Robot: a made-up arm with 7 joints.
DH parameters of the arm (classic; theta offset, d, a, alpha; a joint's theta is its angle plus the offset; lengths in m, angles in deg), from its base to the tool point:
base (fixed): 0 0 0 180
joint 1: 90 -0.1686 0.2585 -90
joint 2: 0 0.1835 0.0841 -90
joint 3: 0 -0.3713 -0.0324 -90
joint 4: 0 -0.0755 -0.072 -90
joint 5: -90 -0.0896 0.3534 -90
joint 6: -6.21 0 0.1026 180
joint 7: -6.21 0.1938 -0.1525 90
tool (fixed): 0 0.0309 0 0
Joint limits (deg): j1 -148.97..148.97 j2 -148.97..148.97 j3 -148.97..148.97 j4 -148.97..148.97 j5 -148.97..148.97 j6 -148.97..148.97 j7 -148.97..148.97
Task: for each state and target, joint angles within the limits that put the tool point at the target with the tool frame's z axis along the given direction. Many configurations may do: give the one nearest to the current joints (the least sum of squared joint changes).
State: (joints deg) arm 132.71 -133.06 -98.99 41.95 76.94 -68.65 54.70
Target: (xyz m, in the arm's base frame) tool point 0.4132 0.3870 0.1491 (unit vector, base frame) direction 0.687 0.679 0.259
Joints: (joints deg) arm 123.38 -108.41 -108.65 26.32 82.45 -43.89 35.77
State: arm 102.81 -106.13 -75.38 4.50 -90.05 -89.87 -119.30
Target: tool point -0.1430 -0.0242 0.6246 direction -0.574 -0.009 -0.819
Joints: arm 95.76 -140.17 -97.97 -16.61 -110.09 -104.37 -117.26
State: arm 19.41 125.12 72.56 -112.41 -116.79 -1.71 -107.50
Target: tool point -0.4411 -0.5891 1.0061 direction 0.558 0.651 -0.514
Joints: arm 34.61 115.62 64.13 -126.62 -99.14 5.80 -122.74
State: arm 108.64 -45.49 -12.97 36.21 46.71 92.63 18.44
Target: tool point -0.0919 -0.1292 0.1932 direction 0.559 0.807 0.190
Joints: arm 101.18 -67.54 -10.08 37.24 -2.77 94.94 -14.27
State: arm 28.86 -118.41 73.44 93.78 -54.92 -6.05 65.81
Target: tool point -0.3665 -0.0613 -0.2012 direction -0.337 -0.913 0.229
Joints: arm 54.77 -87.67 110.58 58.17 -91.52 12.32 34.67
